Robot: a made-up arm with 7 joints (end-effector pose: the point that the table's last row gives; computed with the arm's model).
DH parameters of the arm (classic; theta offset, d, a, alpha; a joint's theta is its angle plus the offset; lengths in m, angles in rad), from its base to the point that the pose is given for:
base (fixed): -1.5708 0.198 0 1.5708
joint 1: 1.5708 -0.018 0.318 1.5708
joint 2: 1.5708 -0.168 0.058 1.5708
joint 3: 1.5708 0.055 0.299 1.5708
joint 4: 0 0.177 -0.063 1.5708
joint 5: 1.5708 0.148 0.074 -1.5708
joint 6: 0 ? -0.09 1.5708
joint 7: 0.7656 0 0.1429 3.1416
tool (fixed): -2.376 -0.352 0 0
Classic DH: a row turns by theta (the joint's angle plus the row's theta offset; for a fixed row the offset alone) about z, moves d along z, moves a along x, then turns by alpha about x.
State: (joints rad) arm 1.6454 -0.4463 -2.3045 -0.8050 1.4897 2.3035 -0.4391
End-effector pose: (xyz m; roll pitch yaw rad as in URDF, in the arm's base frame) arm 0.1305 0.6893 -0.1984 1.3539 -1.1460 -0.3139
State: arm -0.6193 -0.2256 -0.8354 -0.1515 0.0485 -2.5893 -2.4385
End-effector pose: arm -0.3587 -0.3564 0.7584 -1.9560 0.4627 0.2820
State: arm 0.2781 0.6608 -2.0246 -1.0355 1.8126 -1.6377 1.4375
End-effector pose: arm -0.2481 0.4273 0.0361 -0.1447 -0.2330 1.3961
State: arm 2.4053 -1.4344 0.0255 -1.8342 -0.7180 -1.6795 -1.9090
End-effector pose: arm 0.2610 0.2801 0.0325 -2.5443 0.6351 0.5006
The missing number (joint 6, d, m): 0.034
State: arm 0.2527 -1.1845 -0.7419 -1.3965 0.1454 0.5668 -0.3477
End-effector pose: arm 0.0704 0.7345 0.6853 0.7988 0.9044 -0.6564
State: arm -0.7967 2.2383 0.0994 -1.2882 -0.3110 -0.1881 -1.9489
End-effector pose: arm 0.2187 0.0587 0.5849 -2.9183 0.5429 1.7627
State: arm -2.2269 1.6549 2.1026 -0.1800 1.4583 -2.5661 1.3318
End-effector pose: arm -0.2989 -0.5271 0.1359 1.6256 1.3014 2.3111
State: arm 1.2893 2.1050 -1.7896 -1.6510 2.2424 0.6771 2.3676
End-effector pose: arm -0.2867 0.4195 0.1221 -2.3411 0.5509 -2.1721
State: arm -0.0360 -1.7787 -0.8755 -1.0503 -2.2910 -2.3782 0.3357
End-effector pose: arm 0.3150 0.2042 1.0727 1.9820 -0.0488 -1.4829
